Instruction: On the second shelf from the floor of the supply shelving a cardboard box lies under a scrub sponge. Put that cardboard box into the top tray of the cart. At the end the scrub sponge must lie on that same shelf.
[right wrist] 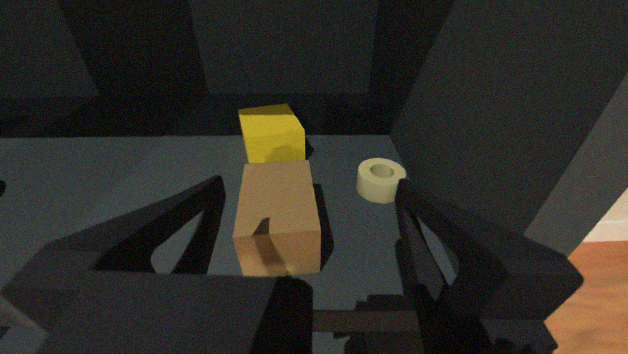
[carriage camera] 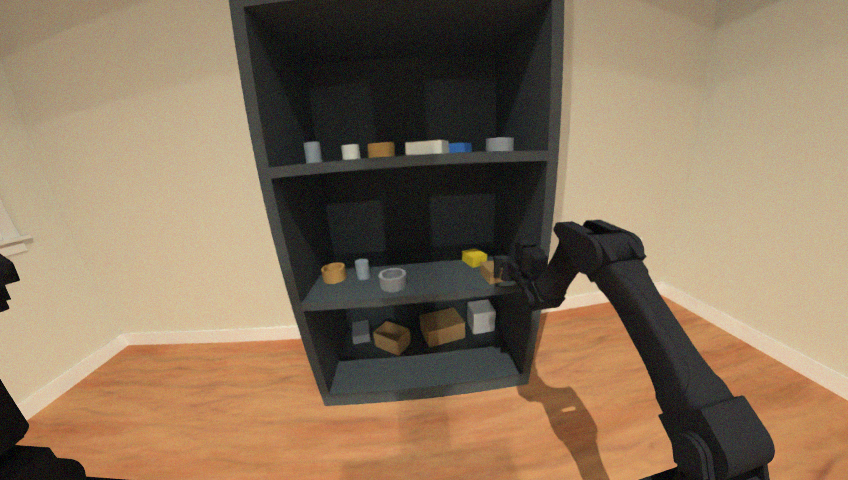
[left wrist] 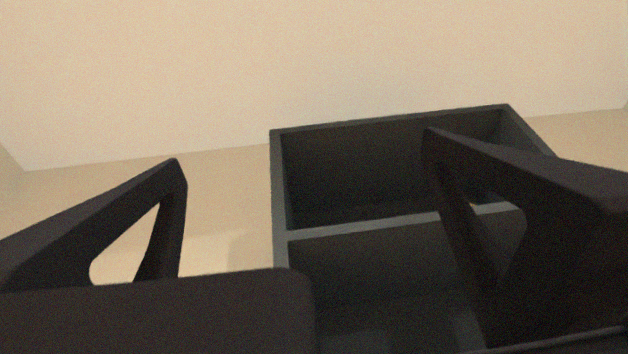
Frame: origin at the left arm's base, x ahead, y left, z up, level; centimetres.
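Seen in the pictures: left gripper, fingertip midpoint: [left wrist: 302, 156]; right gripper, fingertip midpoint: [right wrist: 310, 186] [carriage camera: 506, 258].
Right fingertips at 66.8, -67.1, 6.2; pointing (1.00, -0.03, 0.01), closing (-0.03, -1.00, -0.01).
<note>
A point is followed by its place in that frame, as x, y, z.
The cardboard box [carriage camera: 491, 272] @[68.2, -62.4, 0.6] [right wrist: 277, 200] @[71.8, -64.5, 0.9] sits on the second shelf [carriage camera: 440, 284] @[71.6, -44.3, -4.1] [right wrist: 125, 170] @[83.3, -43.8, -4.1] near the right side; its top is uncovered. The yellow scrub sponge [carriage camera: 474, 257] @[83.3, -60.4, 0.3] [right wrist: 274, 137] @[83.9, -62.8, 0.0] is behind it on the same shelf; whether they touch I cannot tell. My right gripper [carriage camera: 516, 279] [right wrist: 310, 186] @[66.8, -67.1, 6.2] is open and empty, its fingers apart, with the box ahead between them and nearer the left finger in the right wrist view. My left gripper [left wrist: 302, 156] @[2.6, -0.5, 44.2] is open and empty, away from the shelf items. The cart does not show.
A cream ring [right wrist: 380, 190] @[76.9, -74.1, -2.3] lies near the right fingertip, beside the shelving's right side panel [right wrist: 480, 125] @[72.4, -78.7, 7.0]. An orange bowl [carriage camera: 333, 273] @[79.3, -3.8, 0.3], a pale cup [carriage camera: 362, 269] @[80.4, -15.1, 0.5] and a grey bowl [carriage camera: 392, 280] @[69.3, -27.2, 0.5] stand on the same shelf. Boxes [carriage camera: 442, 327] @[91.2, -47.2, -39.8] [carriage camera: 480, 316] @[95.1, -67.8, -38.6] show below.
</note>
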